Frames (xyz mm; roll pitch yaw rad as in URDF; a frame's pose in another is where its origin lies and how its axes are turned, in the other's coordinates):
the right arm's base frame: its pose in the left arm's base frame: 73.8 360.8 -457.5 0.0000 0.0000 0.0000
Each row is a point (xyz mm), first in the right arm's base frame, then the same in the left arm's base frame.
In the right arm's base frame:
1: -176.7 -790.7 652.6
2: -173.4 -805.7 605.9
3: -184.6 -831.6 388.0
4: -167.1 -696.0 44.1
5: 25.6 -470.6 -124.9
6: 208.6 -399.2 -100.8
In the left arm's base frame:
1: -102.9 -429.9 195.1
2: -99.6 -444.9 148.4
3: -110.8 -470.8 -69.5
4: -93.3 -335.2 -413.4
5: 99.4 -109.8 -582.4
6: 282.4 -38.4 -558.3

